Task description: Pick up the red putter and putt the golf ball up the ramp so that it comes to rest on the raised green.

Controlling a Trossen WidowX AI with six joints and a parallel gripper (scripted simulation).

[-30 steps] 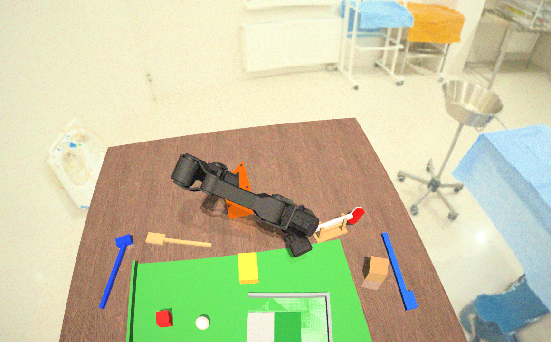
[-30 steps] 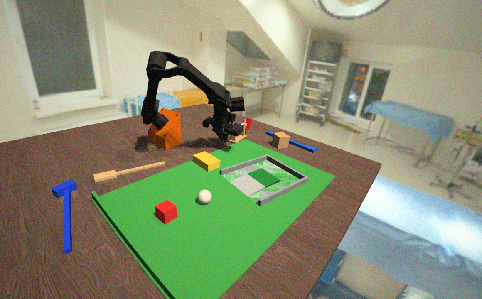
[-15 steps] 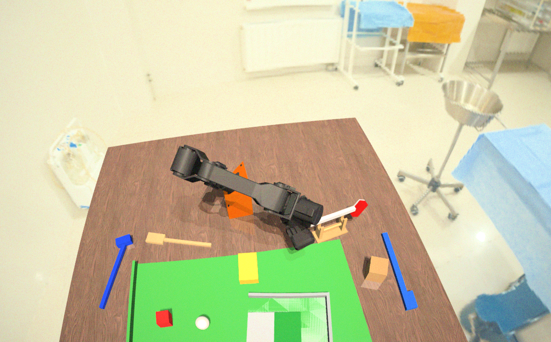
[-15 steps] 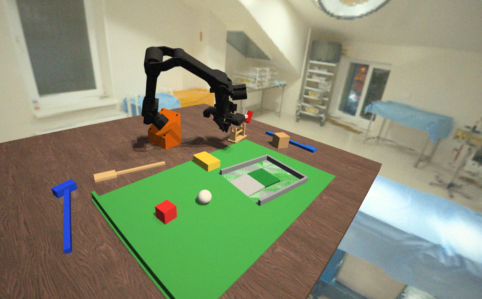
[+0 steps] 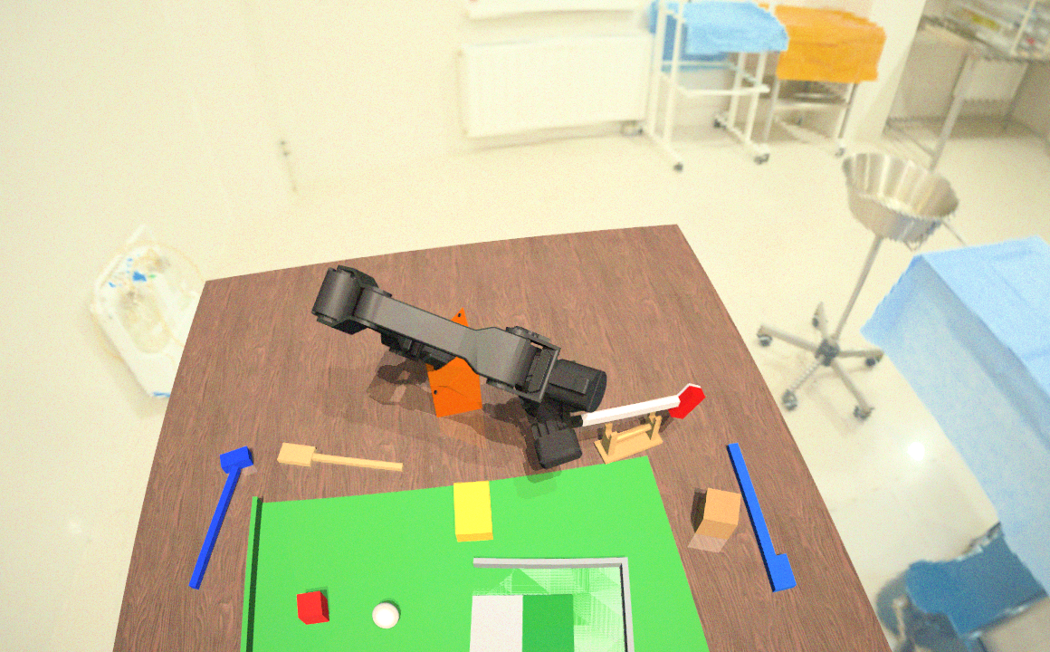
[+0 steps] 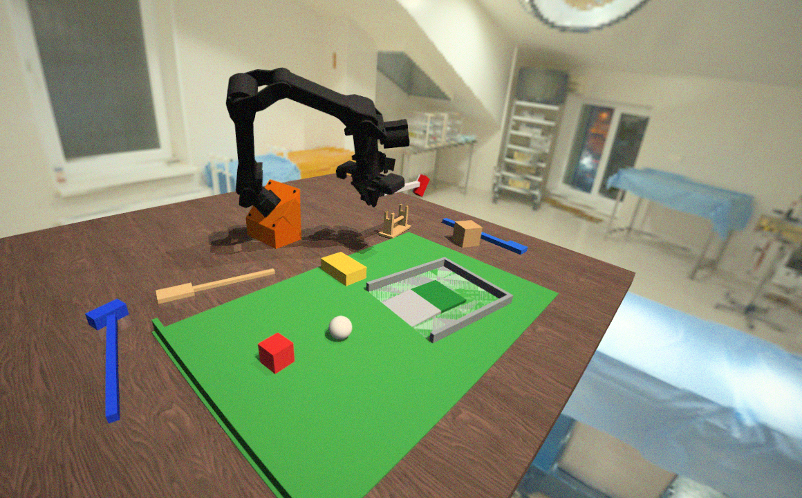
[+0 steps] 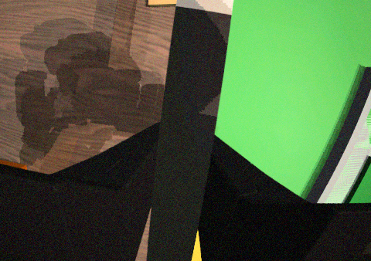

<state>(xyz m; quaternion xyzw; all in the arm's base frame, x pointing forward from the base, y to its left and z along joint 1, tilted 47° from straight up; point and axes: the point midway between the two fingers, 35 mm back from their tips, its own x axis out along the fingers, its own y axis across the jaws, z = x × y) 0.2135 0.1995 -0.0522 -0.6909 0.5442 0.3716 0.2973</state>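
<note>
My gripper tip is now 140 mm to the left of the yellow block, 110 mm above it and 70 mm short of it. Round my gripper tip: green mat (250 mm ahead, 170 mm to the right, 130 mm below); tan block (270 mm to the left, 130 mm ahead, 100 mm below); red putter (110 mm to the left, 20 mm behind, 20 mm above).
</note>
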